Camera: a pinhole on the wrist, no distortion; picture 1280 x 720 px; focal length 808.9 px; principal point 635.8 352.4 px. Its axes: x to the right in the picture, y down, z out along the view. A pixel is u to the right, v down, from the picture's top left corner.
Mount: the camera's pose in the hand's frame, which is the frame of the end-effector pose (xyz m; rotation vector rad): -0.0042 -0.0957 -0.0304 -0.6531 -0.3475 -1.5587
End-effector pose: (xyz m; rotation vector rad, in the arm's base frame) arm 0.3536 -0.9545 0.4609 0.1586 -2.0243 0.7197
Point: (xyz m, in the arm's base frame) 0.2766 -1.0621 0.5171
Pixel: 1067 688
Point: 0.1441 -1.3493 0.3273
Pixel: outside the picture
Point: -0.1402 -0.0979 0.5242
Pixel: outside the picture
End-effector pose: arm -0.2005 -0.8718 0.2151 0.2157 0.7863 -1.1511
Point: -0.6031 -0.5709 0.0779
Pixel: behind the camera
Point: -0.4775 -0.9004 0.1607
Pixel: behind the camera
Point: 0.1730 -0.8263 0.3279
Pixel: 293 127
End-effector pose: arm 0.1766 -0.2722 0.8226 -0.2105 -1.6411 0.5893
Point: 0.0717 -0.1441 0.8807
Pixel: 263 697
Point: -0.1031 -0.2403 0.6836
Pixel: 590 68
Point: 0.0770 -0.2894 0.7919
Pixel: 566 125
